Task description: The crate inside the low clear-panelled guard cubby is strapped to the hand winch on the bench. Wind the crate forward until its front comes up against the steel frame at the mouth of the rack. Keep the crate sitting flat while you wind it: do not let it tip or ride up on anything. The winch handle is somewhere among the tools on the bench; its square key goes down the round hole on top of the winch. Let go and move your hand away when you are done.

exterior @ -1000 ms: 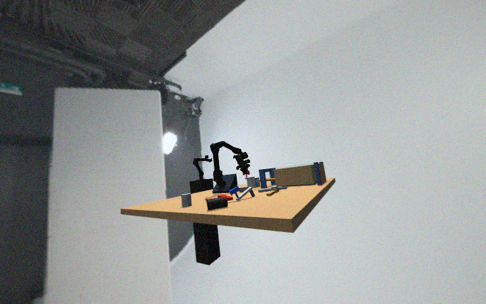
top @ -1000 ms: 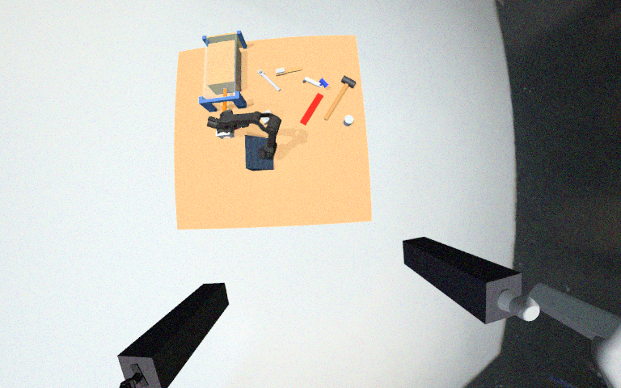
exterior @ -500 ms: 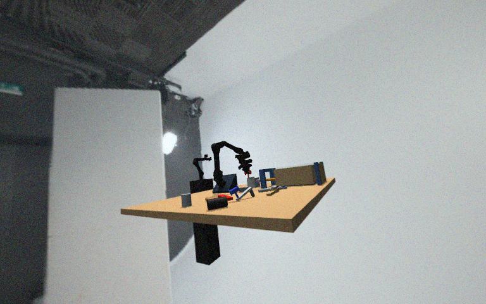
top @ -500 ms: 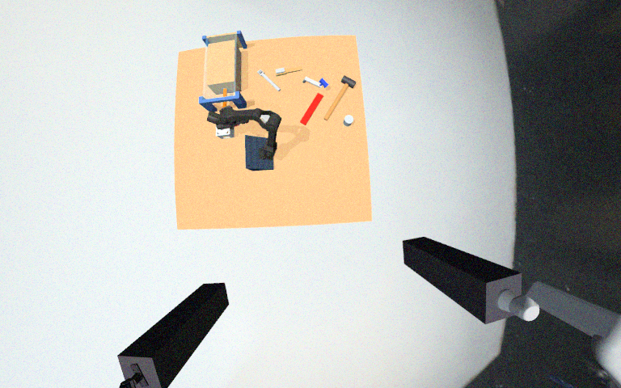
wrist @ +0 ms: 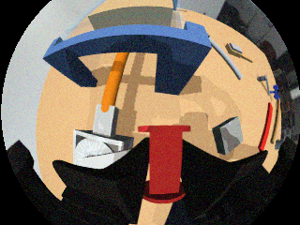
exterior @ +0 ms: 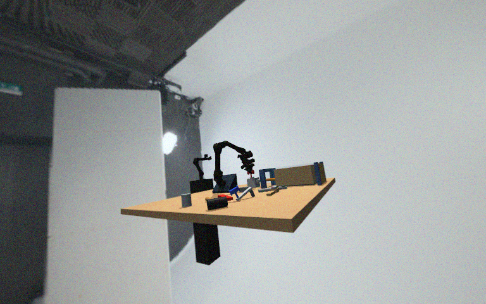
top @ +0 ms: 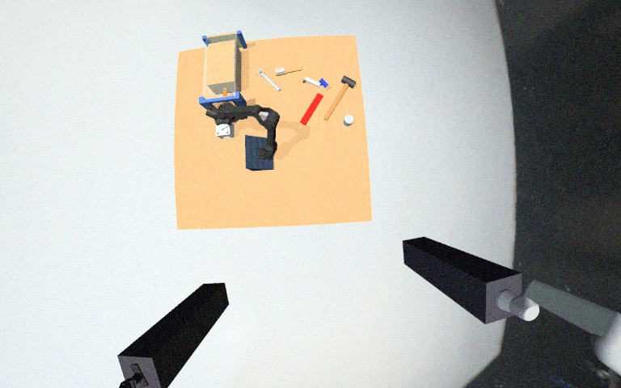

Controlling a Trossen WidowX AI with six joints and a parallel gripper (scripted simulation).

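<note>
Right now the winch handle is 3 cm to the left of my gripper tip, 3 cm below it and 3 cm behind it. From my gripper tip the other things lie so: winch: 10 cm below, 9 cm to the left, 7 cm behind; then red knob: 2 cm behind; then blue steel frame: 11 cm ahead, 8 cm to the left, 3 cm below.
</note>
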